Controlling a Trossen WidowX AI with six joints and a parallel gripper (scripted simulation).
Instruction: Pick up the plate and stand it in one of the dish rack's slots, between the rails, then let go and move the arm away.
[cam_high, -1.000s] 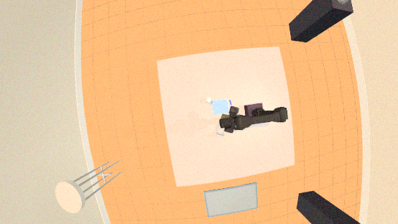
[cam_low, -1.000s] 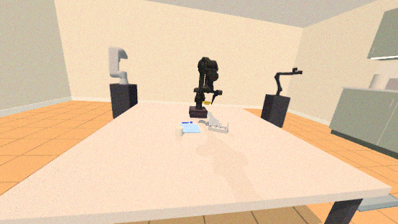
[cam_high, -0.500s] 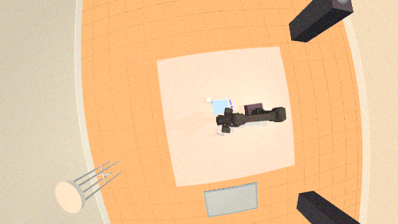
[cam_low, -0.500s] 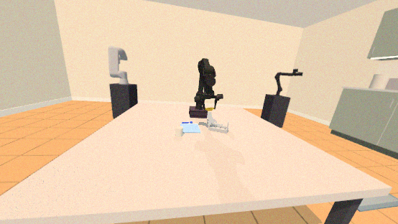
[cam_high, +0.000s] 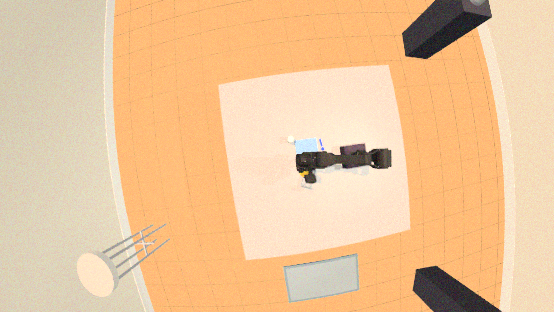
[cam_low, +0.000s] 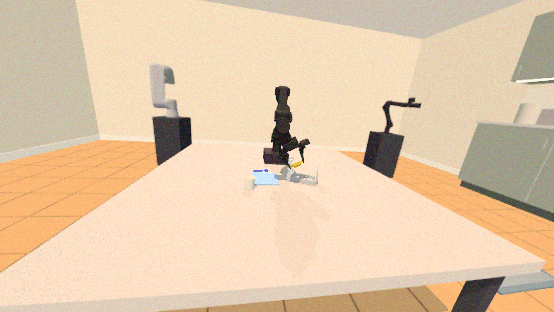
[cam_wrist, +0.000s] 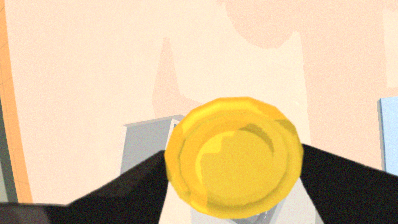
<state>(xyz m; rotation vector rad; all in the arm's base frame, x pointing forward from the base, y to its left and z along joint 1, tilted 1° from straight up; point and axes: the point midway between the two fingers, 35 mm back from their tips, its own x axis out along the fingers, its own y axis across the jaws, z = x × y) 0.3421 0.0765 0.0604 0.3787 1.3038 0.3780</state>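
My gripper tip is 50 mm past the dish rack, 50 mm to the right of it and 70 mm above it. Also, from my gripper tip: blue spoon 140 mm behind, 170 mm to the right, 90 mm below; white cup 70 mm ahead, 210 mm to the right, 70 mm below; plate 10 mm above.
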